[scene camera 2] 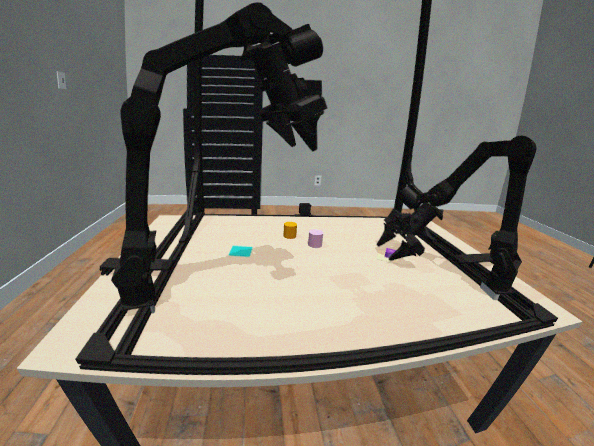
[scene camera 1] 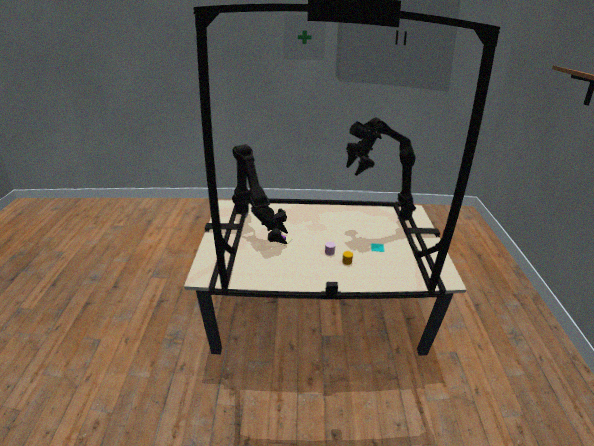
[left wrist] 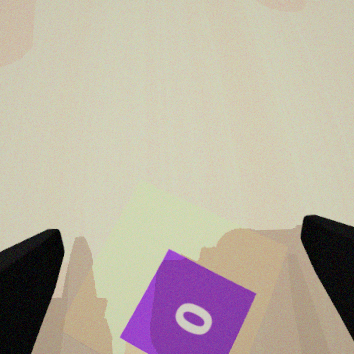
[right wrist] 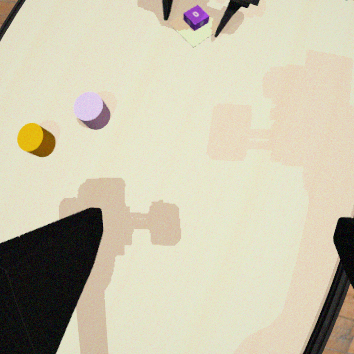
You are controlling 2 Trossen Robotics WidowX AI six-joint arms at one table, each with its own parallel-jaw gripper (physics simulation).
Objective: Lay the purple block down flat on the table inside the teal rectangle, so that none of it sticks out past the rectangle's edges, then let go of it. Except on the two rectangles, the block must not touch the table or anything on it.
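Seen in the pictures: left gripper, between the fingertips: (scene camera 2: pixel 382 252) (scene camera 1: pixel 286 238) (left wrist: pixel 183 235) (right wrist: pixel 190 27); right gripper, between the fingertips: (scene camera 2: pixel 303 148) (scene camera 1: pixel 351 171) (right wrist: pixel 222 225); left arm's base, origin of its link: (scene camera 2: pixel 497 287) (scene camera 1: pixel 241 211); right arm's base, origin of its link: (scene camera 2: pixel 137 299) (scene camera 1: pixel 405 217).
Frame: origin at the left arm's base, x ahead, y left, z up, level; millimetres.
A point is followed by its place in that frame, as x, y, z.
The purple block (scene camera 1: pixel 283 237) {258, -211, -2} (scene camera 2: pixel 389 252) {257, -202, 0} (left wrist: pixel 210 290) {256, -219, 0} (right wrist: pixel 196 16) {252, -209, 0}, marked 0, lies on a pale green rectangle (left wrist: pixel 145 220) {283, -196, -18} (right wrist: pixel 194 40) {287, -196, -18}. My left gripper (scene camera 1: pixel 287 237) {274, -211, -6} (scene camera 2: pixel 384 252) {274, -211, -6} (left wrist: pixel 183 235) {274, -211, -6} (right wrist: pixel 190 27) {274, -211, -6} is open, low at the block, with its fingers spread on either side and nothing held. The block's near part is cut off in the left wrist view. The teal rectangle (scene camera 1: pixel 377 247) {713, -213, -18} (scene camera 2: pixel 241 251) {711, -210, -18} lies bare on the table, right of the cylinders in scene camera 1; it does not show in the wrist views. My right gripper (scene camera 1: pixel 352 170) {557, -69, 304} (scene camera 2: pixel 304 148) {557, -69, 304} (right wrist: pixel 222 225) {557, -69, 304} is open and empty, high above the table.
A lilac cylinder (scene camera 1: pixel 330 248) {484, -302, 21} (scene camera 2: pixel 315 239) {486, -256, 11} (right wrist: pixel 91 109) {486, -270, 26} and a yellow cylinder (scene camera 1: pixel 347 258) {561, -363, 18} (scene camera 2: pixel 290 230) {563, -318, 12} (right wrist: pixel 34 139) {564, -330, 26} stand between the purple block and the teal rectangle. Black rails edge the table, and dark posts (scene camera 1: pixel 208 130) {80, -604, 646} (scene camera 1: pixel 472 130) {917, -512, 683} rise at its sides.
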